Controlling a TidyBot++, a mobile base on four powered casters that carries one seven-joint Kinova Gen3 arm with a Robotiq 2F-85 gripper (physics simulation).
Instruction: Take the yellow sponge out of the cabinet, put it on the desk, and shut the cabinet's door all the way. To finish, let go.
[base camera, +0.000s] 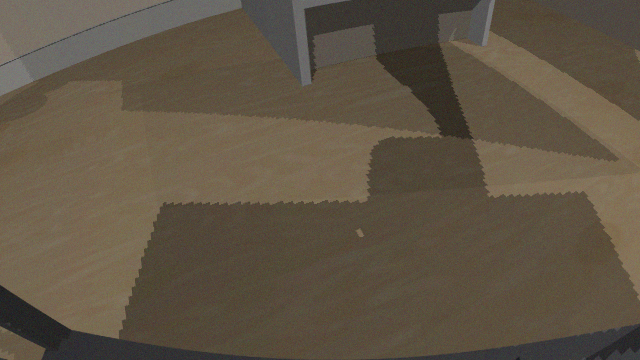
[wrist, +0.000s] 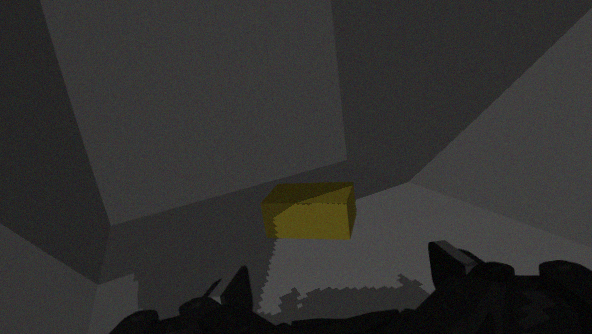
My gripper shows in the wrist view (338, 274); in the base camera view it is out of frame. A yellow sponge shows in the wrist view (327, 210); in the base camera view it is out of frame.
